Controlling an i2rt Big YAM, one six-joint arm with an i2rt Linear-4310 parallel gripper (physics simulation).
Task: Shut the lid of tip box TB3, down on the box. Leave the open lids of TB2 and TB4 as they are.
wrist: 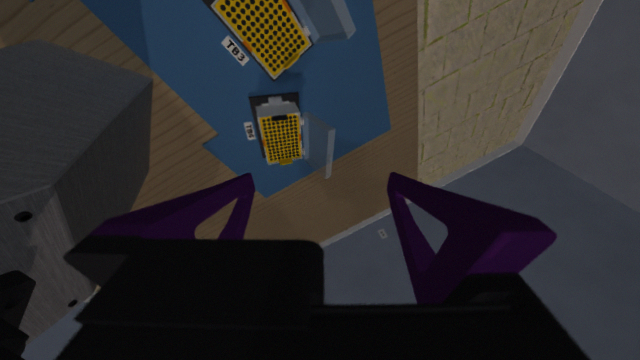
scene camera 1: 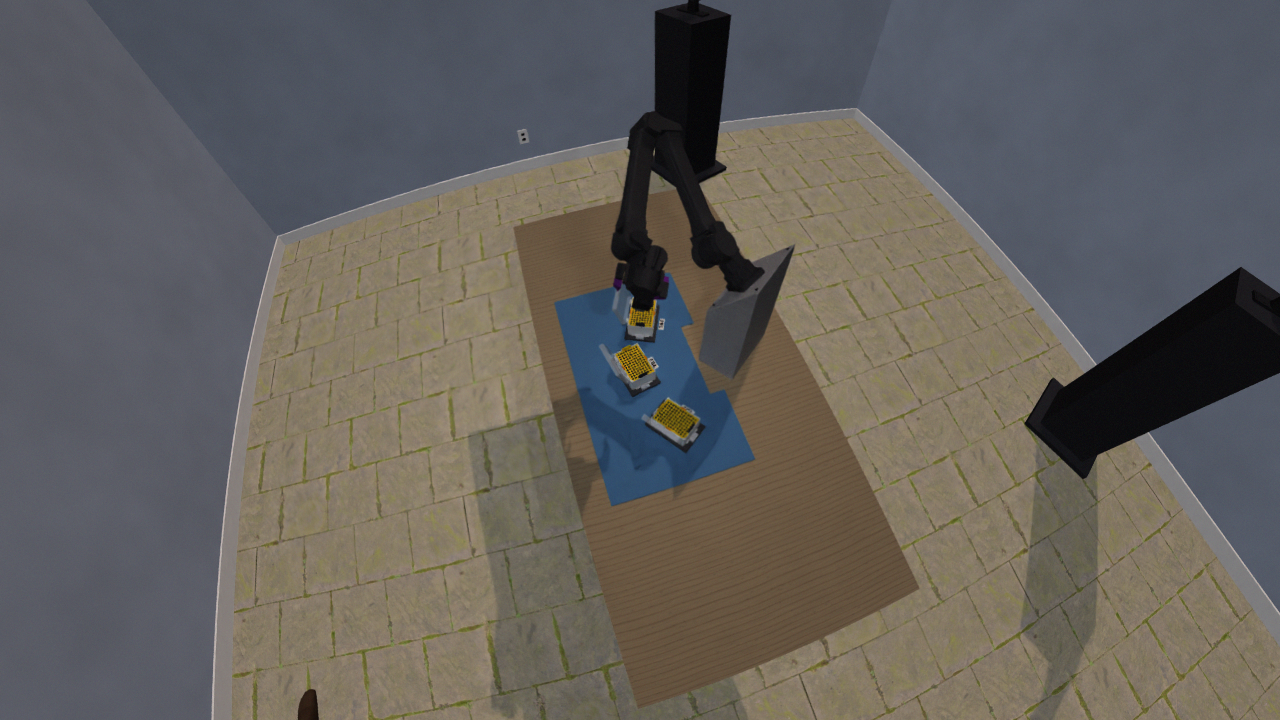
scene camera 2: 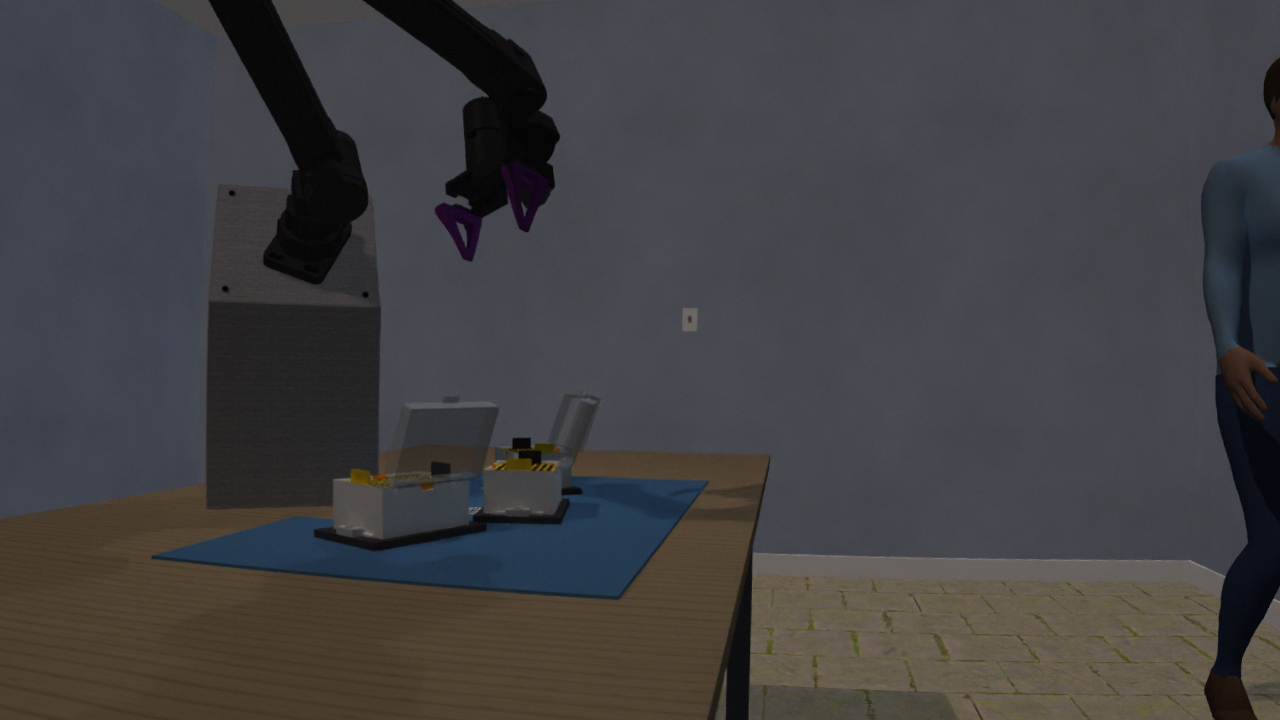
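Seen in the pictures: gripper, fingertip midpoint: (wrist: pixel 320 180) (scene camera 2: pixel 495 245); arm's base at its link origin: (scene camera 1: pixel 746 281) (scene camera 2: pixel 308 247).
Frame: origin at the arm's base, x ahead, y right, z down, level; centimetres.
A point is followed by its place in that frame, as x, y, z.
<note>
Tip box TB3 (scene camera 1: pixel 634 361) {29.9, 13.4, 29.2} (scene camera 2: pixel 522 490) (wrist: pixel 267 32) {29.7, 13.5, 29.2} is the middle white box with a yellow rack. Its clear lid (scene camera 1: pixel 609 359) {38.3, 14.3, 20.5} (wrist: pixel 327 20) {36.6, 18.1, 25.1} stands open. TB4 (scene camera 1: pixel 641 319) {18.0, 24.9, 29.2} (wrist: pixel 281 140) {15.9, 26.9, 29.2} has its lid (scene camera 1: pixel 617 300) {23.1, 30.7, 20.5} (wrist: pixel 319 145) {21.2, 32.1, 24.8} open. TB2 (scene camera 1: pixel 675 420) (scene camera 2: pixel 402 506) has its lid (scene camera 2: pixel 447 437) {21.2, 32.8, 23.9} open. In scene camera 2 the lids of TB3 and TB4 overlap and are hard to tell apart. My gripper (scene camera 1: pixel 640 288) {26.0, 16.9, 1.7} (scene camera 2: pixel 496 244) {26.0, 16.9, 1.7} (wrist: pixel 320 180) {26.0, 16.9, 1.7} is open and empty, high above the boxes near the TB4 end, touching none.
The boxes stand on a blue mat (scene camera 1: pixel 617 483) {57.3, -13.4, 35.0} (scene camera 2: pixel 546 573) {30.5, 46.3, 34.9} (wrist: pixel 175 60) {15.9, 5.2, 34.9} on the wooden table (scene camera 1: pixel 760 573) {42.7, -59.5, 35.3} (scene camera 2: pixel 358 644) {16.6, 64.6, 35.2}. The grey arm mount (scene camera 1: pixel 742 317) {8.1, -7.0, 2.5} (scene camera 2: pixel 295 402) {0.1, 6.4, 21.4} (wrist: pixel 75 110) {10.1, 0.6, 19.5} stands beside the mat. A person (scene camera 2: pixel 1248 268) stands beyond the table.
</note>
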